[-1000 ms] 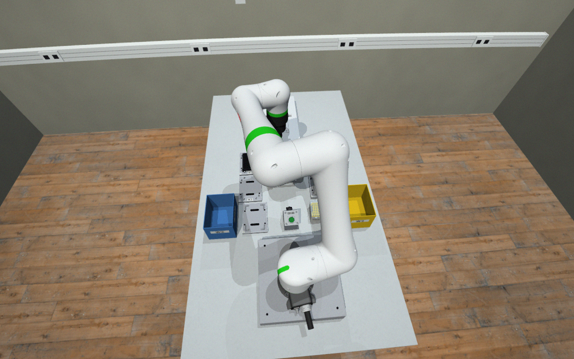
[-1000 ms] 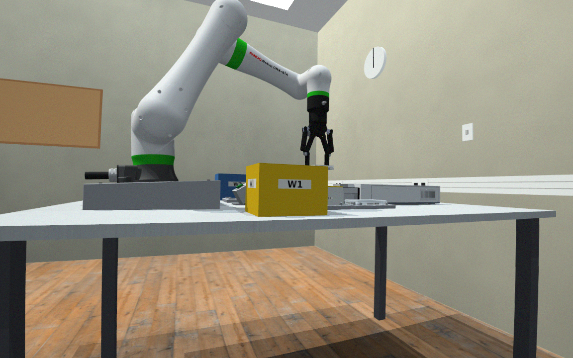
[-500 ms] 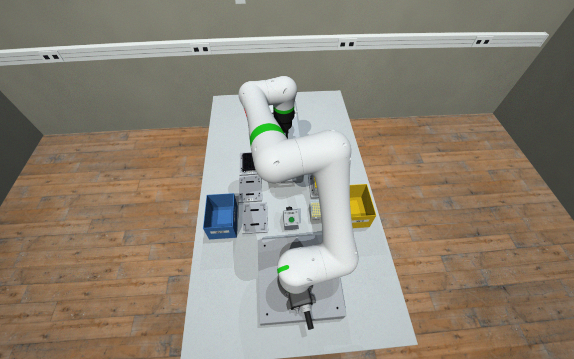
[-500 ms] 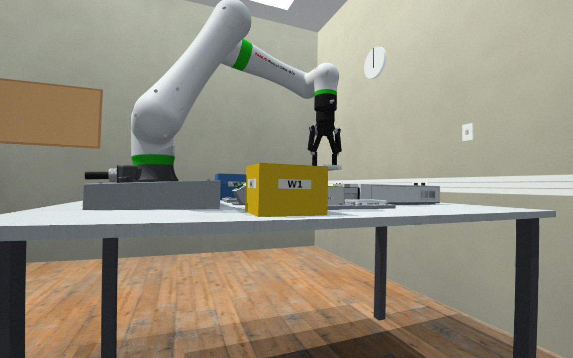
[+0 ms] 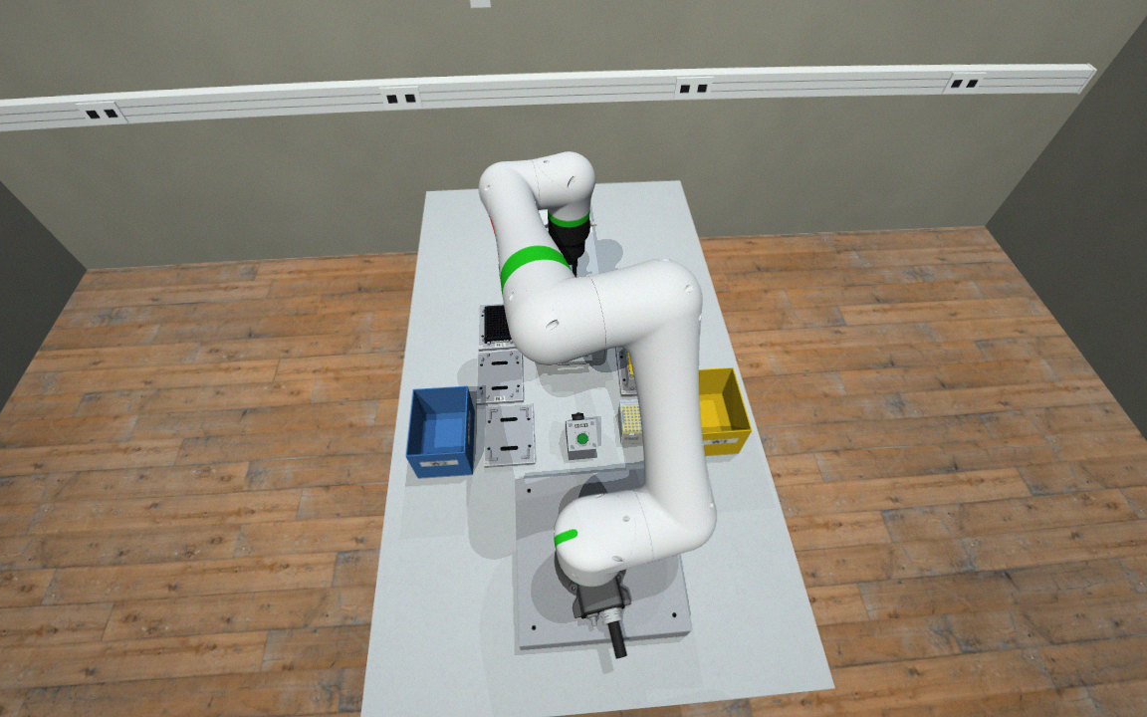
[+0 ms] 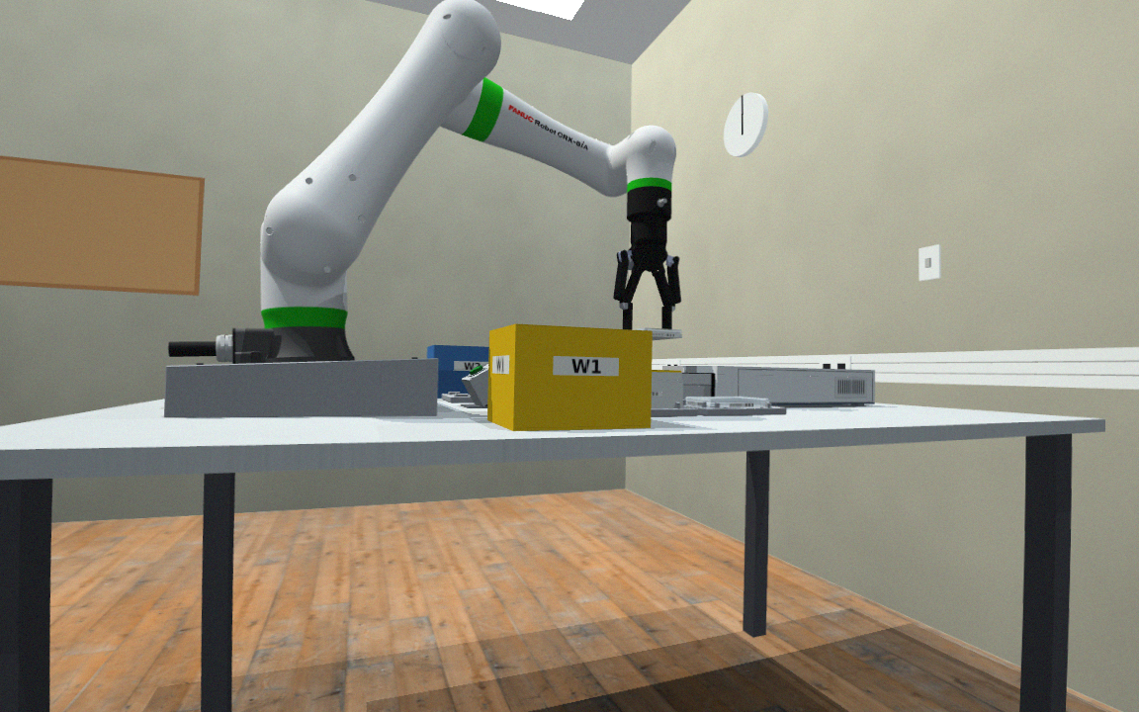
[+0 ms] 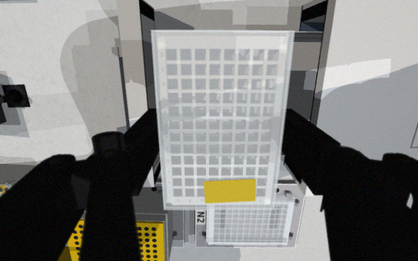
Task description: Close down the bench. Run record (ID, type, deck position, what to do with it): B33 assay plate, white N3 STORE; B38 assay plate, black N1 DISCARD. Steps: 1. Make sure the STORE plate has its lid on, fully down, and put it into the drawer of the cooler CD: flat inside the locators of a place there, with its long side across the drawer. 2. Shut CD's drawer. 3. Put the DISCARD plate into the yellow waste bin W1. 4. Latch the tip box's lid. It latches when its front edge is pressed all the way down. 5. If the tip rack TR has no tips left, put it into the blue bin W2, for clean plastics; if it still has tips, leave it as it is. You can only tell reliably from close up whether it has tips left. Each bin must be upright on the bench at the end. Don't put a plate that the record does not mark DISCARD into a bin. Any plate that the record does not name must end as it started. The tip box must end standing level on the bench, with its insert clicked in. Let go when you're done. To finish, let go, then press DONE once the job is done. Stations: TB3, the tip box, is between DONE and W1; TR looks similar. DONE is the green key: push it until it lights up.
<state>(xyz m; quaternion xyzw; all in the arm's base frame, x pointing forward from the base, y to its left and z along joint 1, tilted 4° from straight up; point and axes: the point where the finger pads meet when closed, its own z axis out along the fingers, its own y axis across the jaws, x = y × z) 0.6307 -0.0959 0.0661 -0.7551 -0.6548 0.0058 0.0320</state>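
Now: hand 4 cm short of the drawer and 13 cm above it. Round my hand: clear plate lid: 2 cm below; then white plate: 2 cm below; then cooler CD: 18 cm ahead, 2 cm to the right, 13 cm below.
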